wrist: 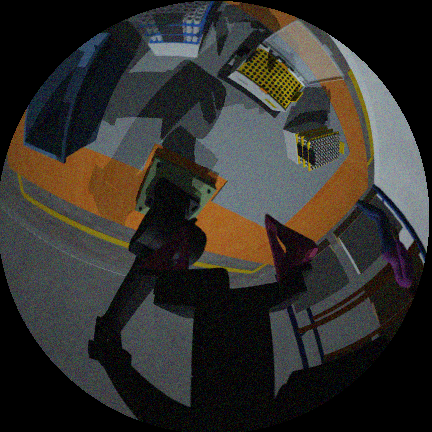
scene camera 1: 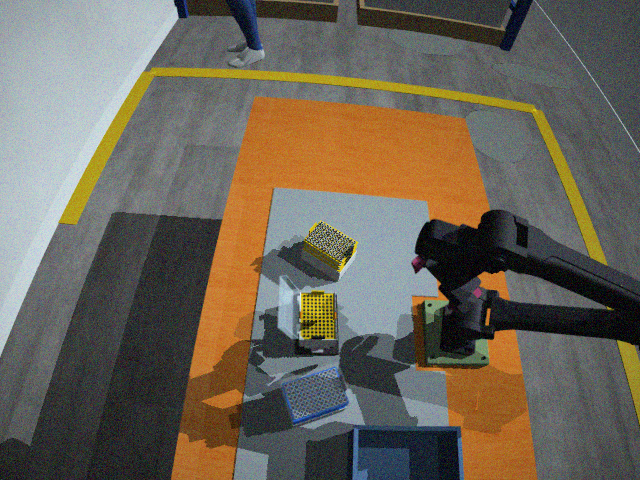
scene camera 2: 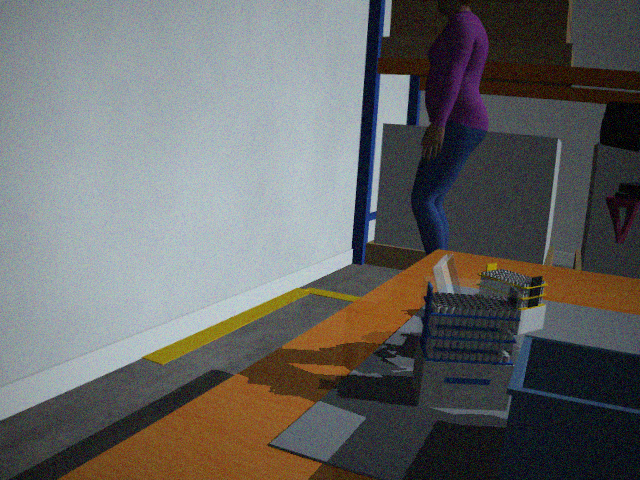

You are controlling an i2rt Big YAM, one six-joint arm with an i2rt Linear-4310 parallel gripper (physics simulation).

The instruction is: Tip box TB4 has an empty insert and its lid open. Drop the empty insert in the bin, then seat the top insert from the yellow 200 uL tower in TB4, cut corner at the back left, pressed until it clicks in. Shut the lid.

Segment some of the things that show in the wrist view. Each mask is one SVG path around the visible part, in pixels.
The gripper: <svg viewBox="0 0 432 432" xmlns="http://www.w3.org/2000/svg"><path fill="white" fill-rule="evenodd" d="M267 213L264 215L264 224L275 266L276 282L229 288L228 273L223 267L188 269L189 231L186 225L183 225L168 241L141 262L137 276L154 288L153 304L179 316L193 318L191 375L193 376L193 381L199 384L215 387L221 383L221 376L240 376L240 386L243 389L250 389L263 385L274 377L269 312L285 309L307 291L304 279L312 270L310 261L318 248L313 240L281 224ZM181 243L179 256L175 268L173 268L170 264L170 259Z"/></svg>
A yellow insert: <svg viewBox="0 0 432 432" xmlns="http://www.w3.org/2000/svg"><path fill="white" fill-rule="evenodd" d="M257 48L237 71L251 79L258 86L264 88L285 109L290 101L296 102L303 92L300 92L299 89L302 85L271 54L262 48Z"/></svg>
